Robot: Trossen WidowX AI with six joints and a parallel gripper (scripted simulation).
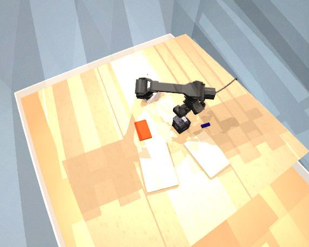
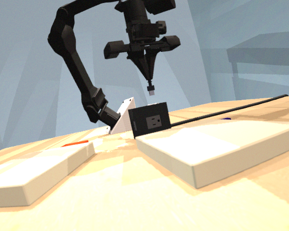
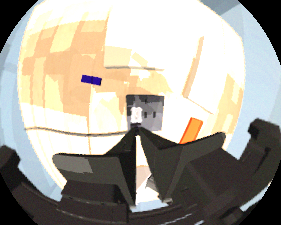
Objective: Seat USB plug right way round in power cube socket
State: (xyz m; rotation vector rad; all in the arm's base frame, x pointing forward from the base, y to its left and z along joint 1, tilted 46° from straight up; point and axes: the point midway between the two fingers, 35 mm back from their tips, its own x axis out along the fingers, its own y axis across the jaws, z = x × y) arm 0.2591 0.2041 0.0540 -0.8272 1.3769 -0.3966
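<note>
The usb plug is 20 mm below my gripper tip. The rest, counted from my gripper tip: red flat block: 240 mm to the right, 130 mm below, 70 mm behind; small dark blue block: 130 mm to the left, 130 mm below, 70 mm ahead.
</note>
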